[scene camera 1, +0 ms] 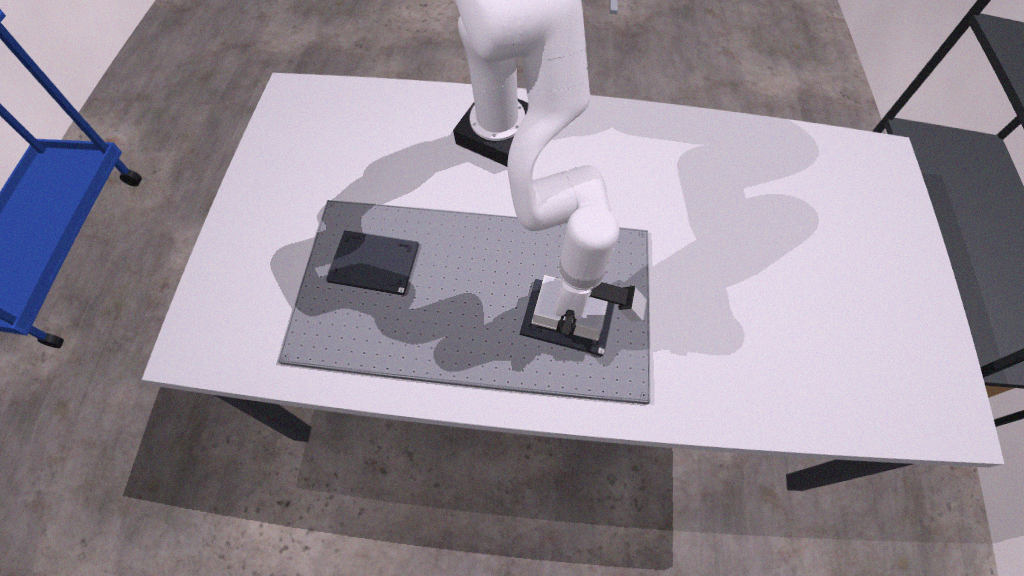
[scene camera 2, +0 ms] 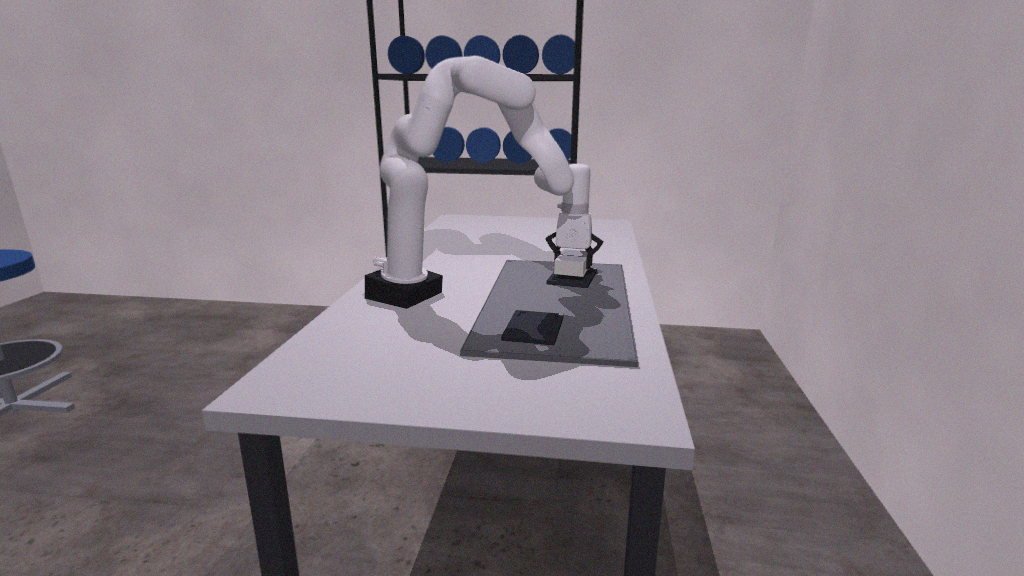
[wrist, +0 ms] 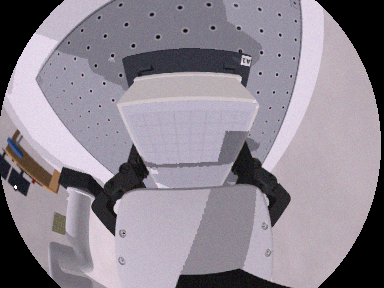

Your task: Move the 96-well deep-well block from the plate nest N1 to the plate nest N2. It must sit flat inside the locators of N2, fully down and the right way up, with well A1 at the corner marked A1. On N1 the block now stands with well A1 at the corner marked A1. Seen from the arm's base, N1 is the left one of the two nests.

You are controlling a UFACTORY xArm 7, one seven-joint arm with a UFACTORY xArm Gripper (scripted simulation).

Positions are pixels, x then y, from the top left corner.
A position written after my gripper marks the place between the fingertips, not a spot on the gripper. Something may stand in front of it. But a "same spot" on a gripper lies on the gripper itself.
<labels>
My gripper shows in scene camera 1, in scene camera 2 and in the wrist view [189, 136]. A white deep-well block shows in scene camera 1 [544, 315], in scene camera 2 and in the wrist view. The same spot on the white deep-well block: [wrist: 188, 127] is [scene camera 2: 575, 251]. One and the same spot on my gripper: [scene camera 1: 564, 326] is [scene camera 2: 599, 239].
</labels>
